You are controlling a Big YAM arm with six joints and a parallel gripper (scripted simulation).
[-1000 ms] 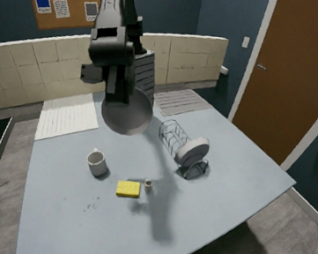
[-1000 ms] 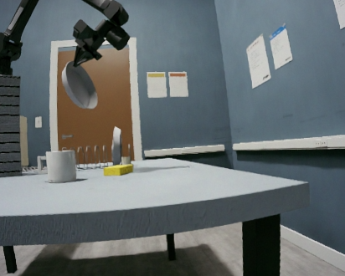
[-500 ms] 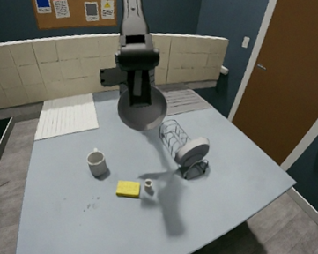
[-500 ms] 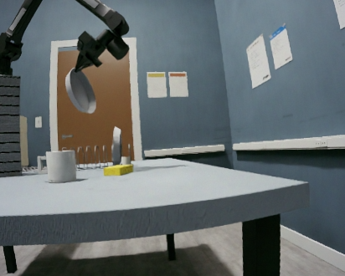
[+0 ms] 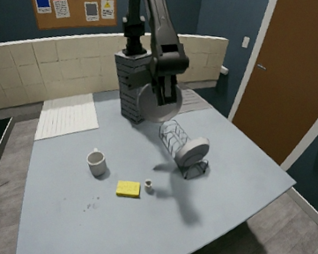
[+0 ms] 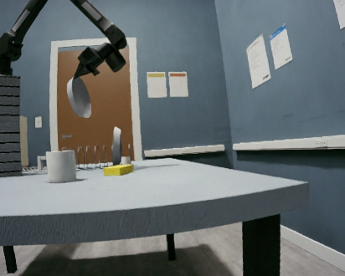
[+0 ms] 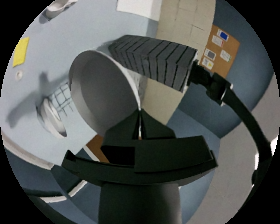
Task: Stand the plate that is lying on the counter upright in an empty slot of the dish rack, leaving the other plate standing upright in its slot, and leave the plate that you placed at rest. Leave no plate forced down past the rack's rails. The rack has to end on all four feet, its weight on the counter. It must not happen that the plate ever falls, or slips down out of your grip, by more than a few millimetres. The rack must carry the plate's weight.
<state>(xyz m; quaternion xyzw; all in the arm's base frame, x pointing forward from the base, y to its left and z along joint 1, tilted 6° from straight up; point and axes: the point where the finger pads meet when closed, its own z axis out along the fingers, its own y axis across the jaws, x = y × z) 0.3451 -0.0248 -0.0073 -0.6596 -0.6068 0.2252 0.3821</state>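
My gripper is now 90 mm above the white plate, 20 mm to the right of it and 10 mm short of it. The rest, counted from my hand: white draining mat (550 mm behind, 420 mm to the right, 400 mm below); then white mug (370 mm below, 280 mm to the right, 10 mm ahead); then small white cup (390 mm below, 200 mm ahead, 100 mm to the right).
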